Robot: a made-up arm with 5 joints. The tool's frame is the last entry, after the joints. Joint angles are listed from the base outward. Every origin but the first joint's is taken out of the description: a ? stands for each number. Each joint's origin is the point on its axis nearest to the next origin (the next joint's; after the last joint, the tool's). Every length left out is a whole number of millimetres.
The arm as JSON. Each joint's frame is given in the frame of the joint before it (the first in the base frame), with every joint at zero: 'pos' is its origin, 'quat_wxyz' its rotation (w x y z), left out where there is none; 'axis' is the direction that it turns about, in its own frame. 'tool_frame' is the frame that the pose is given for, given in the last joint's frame.
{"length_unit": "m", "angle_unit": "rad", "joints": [
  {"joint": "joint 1", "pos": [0.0, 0.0, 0.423], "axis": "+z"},
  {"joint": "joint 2", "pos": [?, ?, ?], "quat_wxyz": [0.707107, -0.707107, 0.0, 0.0], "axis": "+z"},
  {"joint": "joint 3", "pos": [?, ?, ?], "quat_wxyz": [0.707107, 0.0, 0.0, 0.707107], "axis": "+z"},
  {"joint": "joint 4", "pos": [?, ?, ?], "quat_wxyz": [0.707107, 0.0, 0.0, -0.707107], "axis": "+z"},
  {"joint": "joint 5", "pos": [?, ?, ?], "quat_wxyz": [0.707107, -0.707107, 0.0, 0.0], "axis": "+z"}
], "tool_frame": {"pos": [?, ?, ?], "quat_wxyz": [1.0, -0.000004, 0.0, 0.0]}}
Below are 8 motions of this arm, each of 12 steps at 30 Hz.
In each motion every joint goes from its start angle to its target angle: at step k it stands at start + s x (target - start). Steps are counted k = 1, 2, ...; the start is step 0. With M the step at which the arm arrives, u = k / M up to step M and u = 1 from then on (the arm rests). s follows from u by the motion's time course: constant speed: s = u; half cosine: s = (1 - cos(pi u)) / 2; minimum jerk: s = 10 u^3 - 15 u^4 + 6 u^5.
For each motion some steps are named. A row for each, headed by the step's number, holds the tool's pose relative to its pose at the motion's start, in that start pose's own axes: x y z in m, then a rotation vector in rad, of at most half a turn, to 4 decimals.
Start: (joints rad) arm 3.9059 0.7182 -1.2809 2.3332 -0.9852
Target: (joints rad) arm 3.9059 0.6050 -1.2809 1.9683 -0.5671
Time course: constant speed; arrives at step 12
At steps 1, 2, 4, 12:
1: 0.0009 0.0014 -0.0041 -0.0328 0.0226 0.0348
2: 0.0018 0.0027 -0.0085 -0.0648 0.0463 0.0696
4: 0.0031 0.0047 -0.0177 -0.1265 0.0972 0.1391
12: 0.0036 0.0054 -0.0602 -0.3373 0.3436 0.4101

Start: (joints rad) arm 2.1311 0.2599 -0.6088 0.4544 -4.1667
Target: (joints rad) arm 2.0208 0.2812 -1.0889 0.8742 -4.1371
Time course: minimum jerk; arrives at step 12
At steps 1, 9, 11, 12:
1: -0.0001 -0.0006 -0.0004 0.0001 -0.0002 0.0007
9: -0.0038 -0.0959 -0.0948 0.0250 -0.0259 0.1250
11: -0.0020 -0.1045 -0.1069 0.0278 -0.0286 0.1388
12: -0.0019 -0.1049 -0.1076 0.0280 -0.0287 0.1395

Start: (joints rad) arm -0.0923 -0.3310 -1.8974 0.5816 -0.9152
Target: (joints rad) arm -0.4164 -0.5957 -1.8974 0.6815 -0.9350
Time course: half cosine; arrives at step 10
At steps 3, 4, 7, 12:
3: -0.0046 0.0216 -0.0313 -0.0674 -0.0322 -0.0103
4: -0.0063 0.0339 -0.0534 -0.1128 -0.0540 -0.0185
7: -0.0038 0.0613 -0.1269 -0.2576 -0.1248 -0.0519
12: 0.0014 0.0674 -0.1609 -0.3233 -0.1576 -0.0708

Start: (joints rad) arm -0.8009 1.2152 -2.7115 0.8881 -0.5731
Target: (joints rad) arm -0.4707 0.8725 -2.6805 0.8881 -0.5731
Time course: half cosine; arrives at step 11
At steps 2, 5, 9, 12:
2: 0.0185 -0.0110 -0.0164 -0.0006 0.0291 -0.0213
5: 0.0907 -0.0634 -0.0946 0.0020 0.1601 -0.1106
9: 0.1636 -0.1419 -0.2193 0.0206 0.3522 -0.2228
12: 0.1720 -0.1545 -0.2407 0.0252 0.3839 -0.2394

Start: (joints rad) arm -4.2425 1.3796 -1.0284 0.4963 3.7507
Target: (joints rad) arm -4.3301 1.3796 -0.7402 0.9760 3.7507
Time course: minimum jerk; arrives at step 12
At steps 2, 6, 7, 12:
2: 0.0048 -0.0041 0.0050 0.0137 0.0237 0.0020
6: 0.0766 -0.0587 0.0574 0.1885 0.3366 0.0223
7: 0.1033 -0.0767 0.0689 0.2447 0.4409 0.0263
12: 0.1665 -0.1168 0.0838 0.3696 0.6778 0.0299

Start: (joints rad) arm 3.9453 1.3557 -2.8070 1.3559 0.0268
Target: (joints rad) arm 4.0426 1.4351 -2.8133 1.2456 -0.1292
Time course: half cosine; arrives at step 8
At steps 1, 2, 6, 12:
1: 0.0001 -0.0026 0.0015 0.0004 0.0014 -0.0096
2: 0.0002 -0.0099 0.0057 0.0015 0.0054 -0.0370
6: -0.0017 -0.0580 0.0331 0.0080 0.0321 -0.2157
12: -0.0027 -0.0680 0.0386 0.0092 0.0378 -0.2527

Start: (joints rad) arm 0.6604 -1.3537 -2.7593 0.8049 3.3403
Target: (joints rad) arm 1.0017 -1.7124 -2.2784 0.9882 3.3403
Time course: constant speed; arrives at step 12
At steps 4, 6, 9, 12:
4: -0.0051 -0.0749 -0.0086 0.0329 0.0971 0.1131
6: -0.0025 -0.1122 -0.0148 0.0452 0.1463 0.1701
9: 0.0075 -0.1667 -0.0262 0.0580 0.2208 0.2562
12: 0.0248 -0.2186 -0.0401 0.0643 0.2956 0.3426

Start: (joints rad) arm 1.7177 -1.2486 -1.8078 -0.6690 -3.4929
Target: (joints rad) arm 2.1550 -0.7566 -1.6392 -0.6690 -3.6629
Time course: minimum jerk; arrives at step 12
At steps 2, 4, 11, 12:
2: 0.0155 -0.0017 0.0017 -0.0003 0.0249 0.0070
4: 0.0910 -0.0047 0.0050 -0.0078 0.1455 0.0443
11: 0.3777 0.0911 -0.0685 -0.1708 0.6303 0.2655
12: 0.3791 0.0923 -0.0693 -0.1726 0.6330 0.2672

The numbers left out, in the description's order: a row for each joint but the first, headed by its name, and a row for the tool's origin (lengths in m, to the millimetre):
joint 2: 0.0 0.0 0.0
joint 3: 0.051 -0.271 0.0
joint 4: 0.287 -0.065 0.0
joint 5: 0.113 0.145 0.0
tool: 0.0 0.0 0.0

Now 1 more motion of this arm.
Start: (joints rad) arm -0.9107 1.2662 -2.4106 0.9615 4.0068
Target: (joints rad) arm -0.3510 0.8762 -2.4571 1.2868 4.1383
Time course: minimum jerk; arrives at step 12
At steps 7, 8, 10, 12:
7: 0.2019 0.1468 -0.1681 -0.1053 0.0185 -0.2712
8: 0.2502 0.1617 -0.2055 -0.1287 0.0263 -0.3273
10: 0.3123 0.1723 -0.2539 -0.1588 0.0385 -0.3985
12: 0.3249 0.1732 -0.2638 -0.1650 0.0413 -0.4130

